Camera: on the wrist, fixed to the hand. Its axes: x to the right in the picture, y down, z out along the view.
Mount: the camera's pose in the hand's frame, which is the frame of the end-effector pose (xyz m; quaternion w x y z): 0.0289 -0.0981 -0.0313 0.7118 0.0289 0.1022 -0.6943
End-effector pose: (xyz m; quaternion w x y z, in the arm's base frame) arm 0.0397 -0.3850 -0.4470 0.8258 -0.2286 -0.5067 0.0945
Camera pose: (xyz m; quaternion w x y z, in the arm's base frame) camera 0.0734 -0.4687 -0.3896 0.7119 0.2033 -0.4323 -0.5148
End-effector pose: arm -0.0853 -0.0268 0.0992 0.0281 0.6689 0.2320 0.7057
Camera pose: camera -0.1448 0.0616 0.0904 0.4669 0.2437 0.6528 0.5445
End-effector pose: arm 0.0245 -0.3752 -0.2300 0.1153 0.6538 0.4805 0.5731
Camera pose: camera -0.0545 -0.3155 -0.2705 0.4120 0.0765 0.8243 0.3808
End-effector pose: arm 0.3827 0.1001 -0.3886 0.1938 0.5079 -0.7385 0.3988
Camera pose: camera 0.4559 0.0912 -0.3112 0.4756 0.8391 -0.1417 0.2226
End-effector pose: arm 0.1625 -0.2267 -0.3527 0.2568 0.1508 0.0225 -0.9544
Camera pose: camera 0.0986 -0.1518 -0.3946 0.4865 -0.1967 -0.1194 0.8428
